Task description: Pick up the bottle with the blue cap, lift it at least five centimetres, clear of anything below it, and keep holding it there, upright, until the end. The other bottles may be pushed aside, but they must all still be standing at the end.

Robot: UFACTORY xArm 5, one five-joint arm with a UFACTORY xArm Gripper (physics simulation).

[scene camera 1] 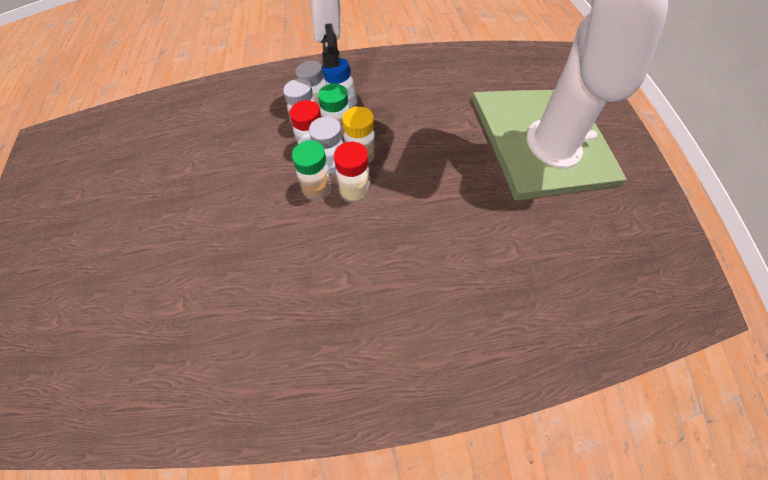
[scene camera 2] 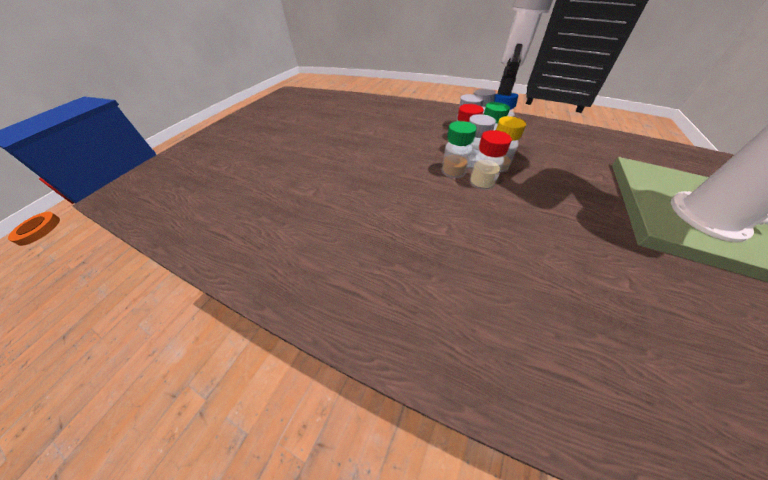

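Pixels of known places: gripper, fingertip midpoint: (scene camera 1: 329, 53) (scene camera 2: 505, 88); arm's base, link origin: (scene camera 1: 554, 144) (scene camera 2: 707, 216).
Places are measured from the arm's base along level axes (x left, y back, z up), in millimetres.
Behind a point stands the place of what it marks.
Observation:
The bottle with the blue cap (scene camera 1: 336, 70) @(x -229, y -397, z 83 mm) (scene camera 2: 506, 101) @(x -219, y -396, z 76 mm) stands upright at the back right of a tight cluster of bottles. My gripper (scene camera 1: 330, 63) @(x -290, y -399, z 83 mm) (scene camera 2: 505, 91) @(x -290, y -399, z 83 mm) is open and empty, pointing down at the blue cap; its black finger overlaps the cap's back left part in both views. The height between them is hard to tell. A green-capped bottle (scene camera 1: 333, 97) @(x -156, y -419, z 80 mm) (scene camera 2: 496, 111) @(x -144, y -420, z 78 mm) stands just in front of the blue-capped one, and a grey-capped bottle (scene camera 1: 309, 73) @(x -241, y -449, z 82 mm) (scene camera 2: 484, 96) @(x -230, y -449, z 79 mm) stands to its left. The lower part of the blue-capped bottle is mostly hidden behind the others.
Nearer stand bottles with a yellow cap (scene camera 1: 357, 122) @(x -80, y -393, z 79 mm) (scene camera 2: 511, 128) @(x -65, y -391, z 77 mm), a red cap (scene camera 1: 351, 159) @(x -4, y -422, z 80 mm) (scene camera 2: 495, 143) @(x 11, y -423, z 79 mm) and a green cap (scene camera 1: 309, 157) @(x -29, y -486, z 80 mm) (scene camera 2: 461, 133) @(x -13, y -487, z 78 mm), among several others, all upright. The arm's base stands on a green board (scene camera 1: 566, 186) @(x 101, y -31, z 1 mm) (scene camera 2: 634, 209) @(x 10, y -131, z -9 mm) at the right.

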